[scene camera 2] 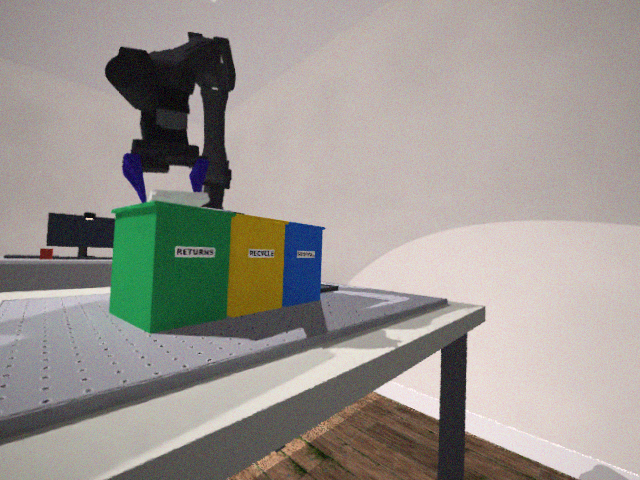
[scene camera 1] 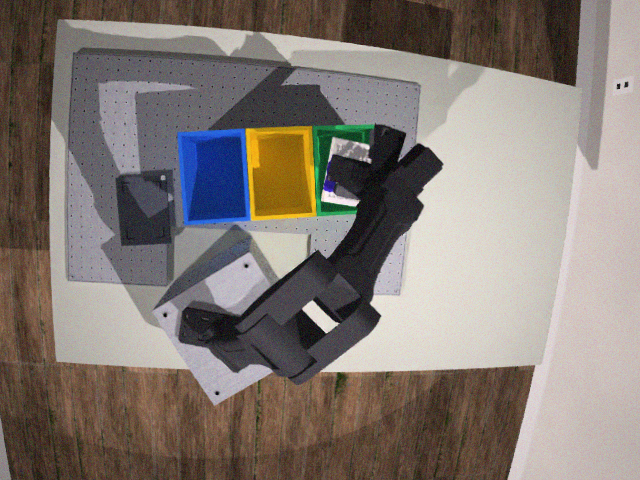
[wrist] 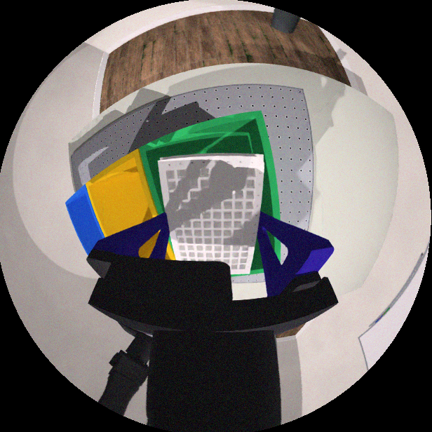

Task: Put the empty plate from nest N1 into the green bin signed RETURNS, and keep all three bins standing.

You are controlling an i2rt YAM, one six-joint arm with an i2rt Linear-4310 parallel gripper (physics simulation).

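Places are measured from the arm's base along level axes (x right, y ahead, z up), in metres.
Where they show: gripper, between the fingertips: (scene camera 1: pixel 348 169).
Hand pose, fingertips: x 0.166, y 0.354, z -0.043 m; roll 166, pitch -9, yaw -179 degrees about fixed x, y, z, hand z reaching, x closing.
Each offset is from my fingertips to the centre of the thing. Level surfaces: height alone.
A white plate {dx +0.000, dy -0.007, dz +0.002 m} (scene camera 1: pixel 343 147) (scene camera 2: pixel 178 197) (wrist: pixel 212 175) with a grid of square wells is held slightly tilted at the mouth of the green bin {dx +0.000, dy +0.000, dz -0.102 m} (scene camera 1: pixel 343 127) (scene camera 2: pixel 191 289) (wrist: pixel 269 170) signed RETURNS. In the scene camera 2 view it shows at and just above the rim. My gripper (scene camera 2: pixel 170 196) (wrist: pixel 212 216) is shut on the plate, one blue finger on each long side; in the scene camera 1 view the arm hides part of both. The yellow bin {dx -0.127, dy -0.034, dz -0.102 m} (scene camera 1: pixel 281 175) (scene camera 2: pixel 258 284) (wrist: pixel 122 195) and blue bin {dx -0.255, dy -0.068, dz -0.102 m} (scene camera 1: pixel 217 175) (scene camera 2: pixel 302 268) (wrist: pixel 82 215) stand upright beside the green one. No nest label is readable.
The three bins stand in a row, side by side, on a grey perforated board {dz -0.192 m} (scene camera 1: pixel 87 258) (scene camera 2: pixel 77 356) (wrist: pixel 295 150). A dark rectangular holder {dx -0.424, dy -0.181, dz -0.185 m} (scene camera 1: pixel 144 224) lies left of the blue bin. The arm's base plate (scene camera 1: pixel 196 372) is at the table's near edge.
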